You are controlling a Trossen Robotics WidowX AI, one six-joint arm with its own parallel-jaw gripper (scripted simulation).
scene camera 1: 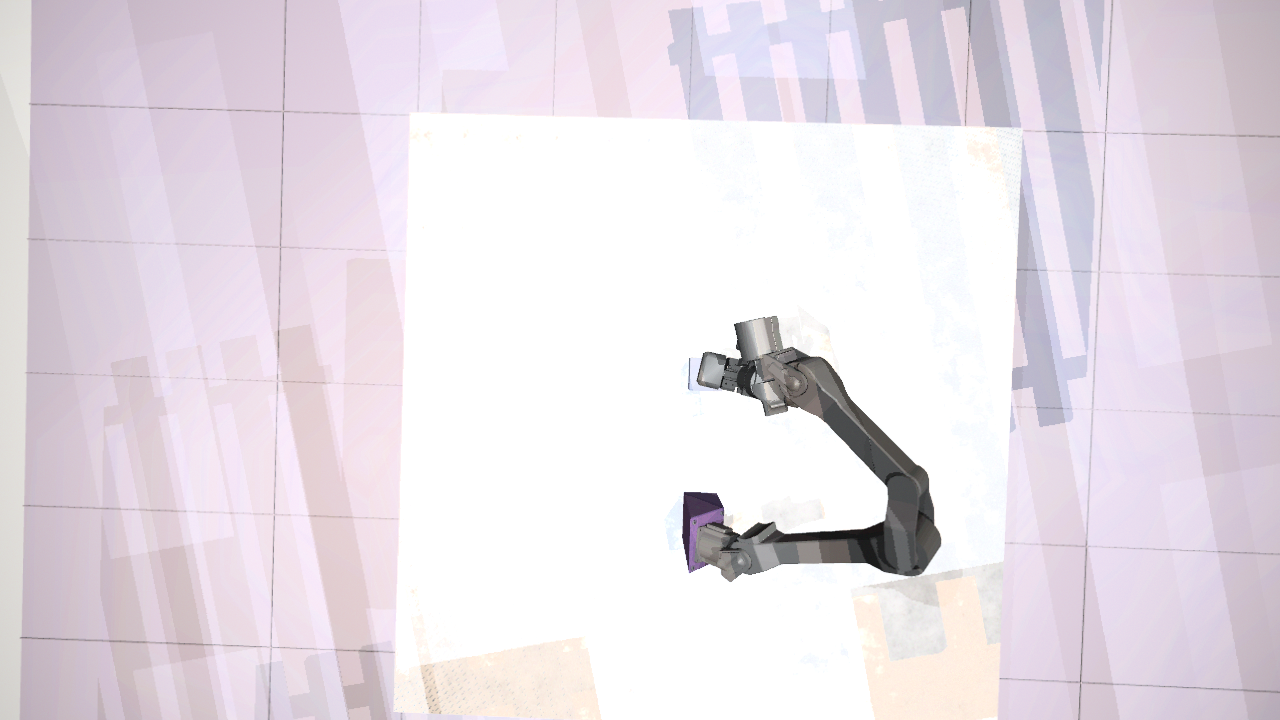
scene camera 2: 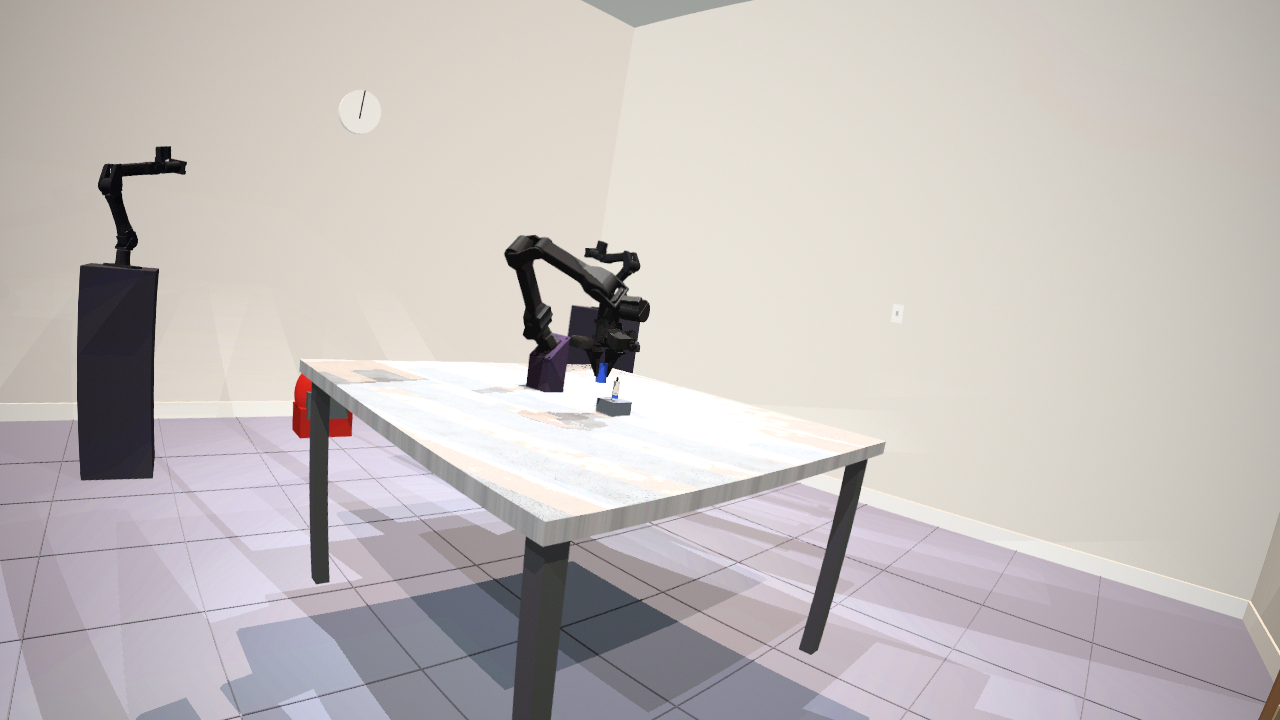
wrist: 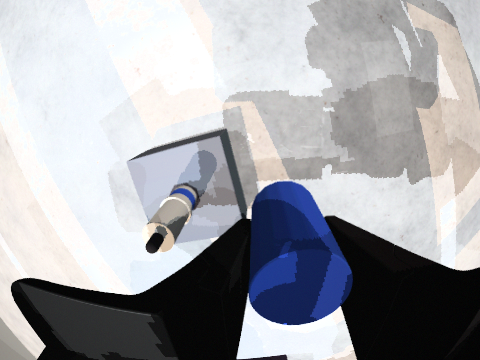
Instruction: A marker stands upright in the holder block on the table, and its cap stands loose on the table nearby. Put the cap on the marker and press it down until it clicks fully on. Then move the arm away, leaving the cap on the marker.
Labels:
my gripper: holds a blue cap [wrist: 297, 275]

